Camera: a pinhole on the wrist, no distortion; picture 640 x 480 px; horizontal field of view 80.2 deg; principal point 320.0 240.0 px. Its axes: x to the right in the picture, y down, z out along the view. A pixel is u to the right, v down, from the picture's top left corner.
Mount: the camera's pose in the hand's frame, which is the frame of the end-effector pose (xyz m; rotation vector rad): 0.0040 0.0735 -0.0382 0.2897 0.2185 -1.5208
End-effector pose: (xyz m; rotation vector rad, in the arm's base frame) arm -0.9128 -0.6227 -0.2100 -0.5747 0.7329 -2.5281
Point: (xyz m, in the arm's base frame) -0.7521 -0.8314 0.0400
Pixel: 205.6 298.8
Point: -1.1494 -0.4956 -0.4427
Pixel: behind the camera
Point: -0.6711 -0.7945 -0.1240
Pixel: 64.2 131.7
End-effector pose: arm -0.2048 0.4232 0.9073 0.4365 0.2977 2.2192
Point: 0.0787 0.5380 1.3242
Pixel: 328.0 257.6
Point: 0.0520 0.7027 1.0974
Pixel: 531.7 336.5
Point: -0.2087 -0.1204 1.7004
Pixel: outside the picture
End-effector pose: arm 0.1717 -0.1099 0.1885 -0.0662 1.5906 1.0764
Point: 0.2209 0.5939 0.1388
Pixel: outside the picture
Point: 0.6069 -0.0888 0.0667
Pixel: 512.2 210.9
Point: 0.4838 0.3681 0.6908
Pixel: outside the picture
